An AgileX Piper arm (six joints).
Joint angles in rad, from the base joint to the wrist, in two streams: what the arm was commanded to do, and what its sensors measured. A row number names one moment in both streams.
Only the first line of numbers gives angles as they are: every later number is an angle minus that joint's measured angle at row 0.
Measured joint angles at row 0:
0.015, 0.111, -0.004, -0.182, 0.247, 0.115
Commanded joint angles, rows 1 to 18:
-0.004, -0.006, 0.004, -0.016, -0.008, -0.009
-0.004, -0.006, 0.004, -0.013, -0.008, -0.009
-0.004, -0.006, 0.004, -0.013, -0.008, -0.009
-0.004, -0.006, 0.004, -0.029, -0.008, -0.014
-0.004, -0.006, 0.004, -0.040, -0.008, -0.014
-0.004, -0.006, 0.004, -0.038, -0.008, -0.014
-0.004, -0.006, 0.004, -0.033, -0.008, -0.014
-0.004, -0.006, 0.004, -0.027, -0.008, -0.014
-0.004, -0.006, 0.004, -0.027, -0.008, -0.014
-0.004, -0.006, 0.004, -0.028, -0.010, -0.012
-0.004, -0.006, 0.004, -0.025, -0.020, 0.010
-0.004, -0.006, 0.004, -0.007, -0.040, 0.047
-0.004, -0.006, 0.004, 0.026, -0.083, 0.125
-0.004, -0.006, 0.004, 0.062, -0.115, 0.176
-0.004, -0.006, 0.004, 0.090, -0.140, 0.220
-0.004, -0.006, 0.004, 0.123, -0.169, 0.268
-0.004, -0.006, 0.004, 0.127, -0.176, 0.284
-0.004, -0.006, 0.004, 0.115, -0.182, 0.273
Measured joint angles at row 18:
0.000, 0.000, 0.000, 0.071, -0.106, 0.186
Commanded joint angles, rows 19 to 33:
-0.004, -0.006, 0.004, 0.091, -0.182, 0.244
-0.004, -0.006, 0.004, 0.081, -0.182, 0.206
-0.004, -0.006, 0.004, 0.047, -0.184, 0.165
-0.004, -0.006, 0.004, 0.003, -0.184, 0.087
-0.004, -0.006, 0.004, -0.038, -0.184, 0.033
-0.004, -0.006, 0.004, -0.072, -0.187, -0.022
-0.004, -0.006, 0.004, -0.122, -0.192, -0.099
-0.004, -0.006, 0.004, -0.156, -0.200, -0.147
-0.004, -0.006, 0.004, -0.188, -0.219, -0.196
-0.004, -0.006, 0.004, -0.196, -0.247, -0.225
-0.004, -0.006, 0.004, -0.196, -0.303, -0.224
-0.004, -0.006, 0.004, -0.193, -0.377, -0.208
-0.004, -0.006, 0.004, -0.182, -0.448, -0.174
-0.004, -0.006, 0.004, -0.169, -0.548, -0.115
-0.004, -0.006, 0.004, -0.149, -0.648, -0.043
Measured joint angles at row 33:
0.000, 0.000, 0.000, -0.168, -0.329, -0.173
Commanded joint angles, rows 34 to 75:
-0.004, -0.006, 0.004, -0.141, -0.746, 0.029
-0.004, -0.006, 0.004, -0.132, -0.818, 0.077
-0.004, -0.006, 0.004, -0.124, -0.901, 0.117
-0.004, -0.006, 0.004, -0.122, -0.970, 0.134
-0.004, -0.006, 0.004, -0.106, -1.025, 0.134
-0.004, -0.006, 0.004, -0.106, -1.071, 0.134
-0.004, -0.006, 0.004, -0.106, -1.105, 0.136
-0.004, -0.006, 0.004, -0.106, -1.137, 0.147
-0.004, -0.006, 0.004, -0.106, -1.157, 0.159
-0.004, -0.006, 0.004, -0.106, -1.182, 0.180
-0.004, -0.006, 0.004, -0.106, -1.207, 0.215
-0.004, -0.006, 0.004, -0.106, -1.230, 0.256
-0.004, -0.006, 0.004, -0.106, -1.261, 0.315
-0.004, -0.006, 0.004, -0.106, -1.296, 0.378
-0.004, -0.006, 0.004, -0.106, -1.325, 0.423
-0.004, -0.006, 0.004, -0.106, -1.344, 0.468
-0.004, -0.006, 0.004, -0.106, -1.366, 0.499
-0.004, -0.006, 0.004, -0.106, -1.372, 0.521
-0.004, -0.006, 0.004, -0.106, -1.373, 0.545
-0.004, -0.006, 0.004, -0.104, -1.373, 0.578
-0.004, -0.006, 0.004, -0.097, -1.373, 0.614
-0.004, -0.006, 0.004, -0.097, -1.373, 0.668
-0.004, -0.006, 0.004, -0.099, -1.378, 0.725
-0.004, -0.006, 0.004, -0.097, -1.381, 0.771
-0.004, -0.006, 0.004, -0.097, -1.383, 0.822
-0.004, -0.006, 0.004, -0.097, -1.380, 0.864
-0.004, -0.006, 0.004, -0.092, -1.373, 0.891
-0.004, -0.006, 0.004, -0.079, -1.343, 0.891
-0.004, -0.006, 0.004, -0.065, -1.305, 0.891
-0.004, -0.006, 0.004, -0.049, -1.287, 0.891
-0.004, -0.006, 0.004, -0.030, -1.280, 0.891
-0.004, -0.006, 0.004, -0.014, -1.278, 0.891
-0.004, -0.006, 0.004, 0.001, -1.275, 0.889
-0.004, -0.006, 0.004, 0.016, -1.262, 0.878
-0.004, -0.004, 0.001, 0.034, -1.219, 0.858
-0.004, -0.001, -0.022, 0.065, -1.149, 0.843
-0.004, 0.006, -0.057, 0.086, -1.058, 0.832
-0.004, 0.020, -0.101, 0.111, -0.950, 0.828
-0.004, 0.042, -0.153, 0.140, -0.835, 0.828
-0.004, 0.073, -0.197, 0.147, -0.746, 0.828
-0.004, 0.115, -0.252, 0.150, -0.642, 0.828
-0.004, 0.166, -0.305, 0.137, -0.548, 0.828
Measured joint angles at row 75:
0.000, 0.039, -0.139, 0.114, -0.913, 0.844
